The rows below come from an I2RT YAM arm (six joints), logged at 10 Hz.
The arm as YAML. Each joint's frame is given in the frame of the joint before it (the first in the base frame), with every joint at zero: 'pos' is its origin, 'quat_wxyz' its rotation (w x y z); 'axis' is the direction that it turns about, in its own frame. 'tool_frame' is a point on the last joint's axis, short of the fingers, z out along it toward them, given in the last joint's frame.
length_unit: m
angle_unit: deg
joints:
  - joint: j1
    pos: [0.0, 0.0, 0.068]
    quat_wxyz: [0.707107, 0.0, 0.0, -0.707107]
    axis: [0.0, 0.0, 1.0]
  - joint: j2
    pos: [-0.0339, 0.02, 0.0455]
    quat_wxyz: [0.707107, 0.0, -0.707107, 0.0]
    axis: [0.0, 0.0, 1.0]
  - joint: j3
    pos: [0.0, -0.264, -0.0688]
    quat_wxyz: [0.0, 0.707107, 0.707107, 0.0]
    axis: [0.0, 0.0, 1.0]
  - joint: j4
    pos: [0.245, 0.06, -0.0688]
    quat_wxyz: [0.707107, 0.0, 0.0, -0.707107]
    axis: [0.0, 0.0, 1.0]
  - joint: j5
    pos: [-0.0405, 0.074, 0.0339]
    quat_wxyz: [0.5, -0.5, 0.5, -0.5]
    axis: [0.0, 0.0, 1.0]
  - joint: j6
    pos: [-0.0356, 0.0, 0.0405]
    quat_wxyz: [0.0, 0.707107, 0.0, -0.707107]
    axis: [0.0, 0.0, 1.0]
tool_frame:
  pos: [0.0, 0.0, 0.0]
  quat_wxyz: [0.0, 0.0, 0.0, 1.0]
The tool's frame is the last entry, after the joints.
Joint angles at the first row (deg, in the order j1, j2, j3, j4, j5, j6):
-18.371, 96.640, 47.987, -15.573, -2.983, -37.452
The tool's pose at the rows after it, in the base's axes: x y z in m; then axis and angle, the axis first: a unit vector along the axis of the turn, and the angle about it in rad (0 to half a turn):
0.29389, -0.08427, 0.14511, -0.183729, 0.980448, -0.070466, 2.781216
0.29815, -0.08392, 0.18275, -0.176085, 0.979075, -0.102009, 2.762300
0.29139, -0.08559, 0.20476, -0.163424, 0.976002, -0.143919, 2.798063
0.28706, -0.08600, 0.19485, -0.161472, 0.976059, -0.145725, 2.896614
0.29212, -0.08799, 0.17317, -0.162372, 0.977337, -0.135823, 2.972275
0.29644, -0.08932, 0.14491, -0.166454, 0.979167, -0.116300, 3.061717
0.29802, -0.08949, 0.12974, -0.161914, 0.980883, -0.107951, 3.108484
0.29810, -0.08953, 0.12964, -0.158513, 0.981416, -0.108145, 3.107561
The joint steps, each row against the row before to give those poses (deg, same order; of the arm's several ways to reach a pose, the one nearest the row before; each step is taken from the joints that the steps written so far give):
2.121, -0.546, 3.497, -7.759, 0.830, 0.394
0.634, -3.847, 4.895, -6.163, 3.060, 0.853
-0.023, -3.059, 2.101, -4.854, 5.333, 0.173
0.023, 1.486, -0.067, -3.409, 2.733, 0.045
-0.001, 4.416, 0.000, 0.001, 0.895, 0.152
0.000, 5.637, 0.000, 0.020, 0.197, 0.045
0.088, 3.039, 0.043, 0.067, 0.350, 0.874
-0.001, 0.022, -0.001, 0.045, 0.022, 0.393

